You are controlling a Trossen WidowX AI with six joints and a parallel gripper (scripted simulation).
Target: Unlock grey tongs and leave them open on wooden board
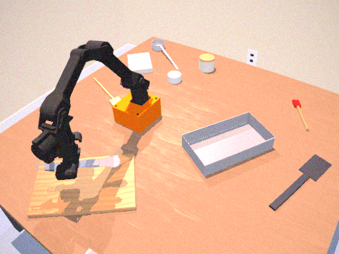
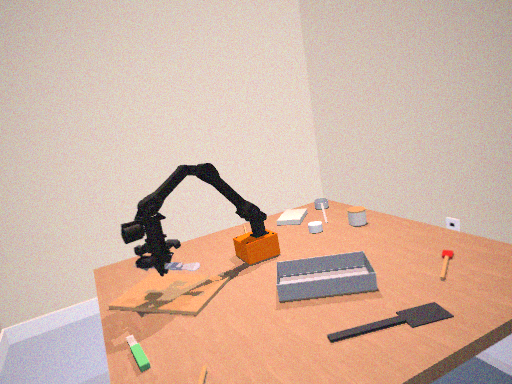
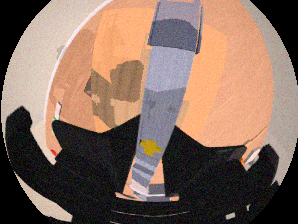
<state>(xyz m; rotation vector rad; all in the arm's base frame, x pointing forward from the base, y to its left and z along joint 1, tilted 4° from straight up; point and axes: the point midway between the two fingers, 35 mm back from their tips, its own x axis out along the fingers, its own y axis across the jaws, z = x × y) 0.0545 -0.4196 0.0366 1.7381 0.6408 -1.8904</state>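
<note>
My gripper tip is now 40 mm below the yellow lock piece. The rest, counted from my gripper tip: green-tipped tool: 280 mm ahead, 160 mm to the right, 60 mm below; then grey roasting tin: 340 mm ahead, 440 mm to the left, 40 mm below; then wooden board: 10 mm ahead, 10 mm to the left, 60 mm below.
</note>
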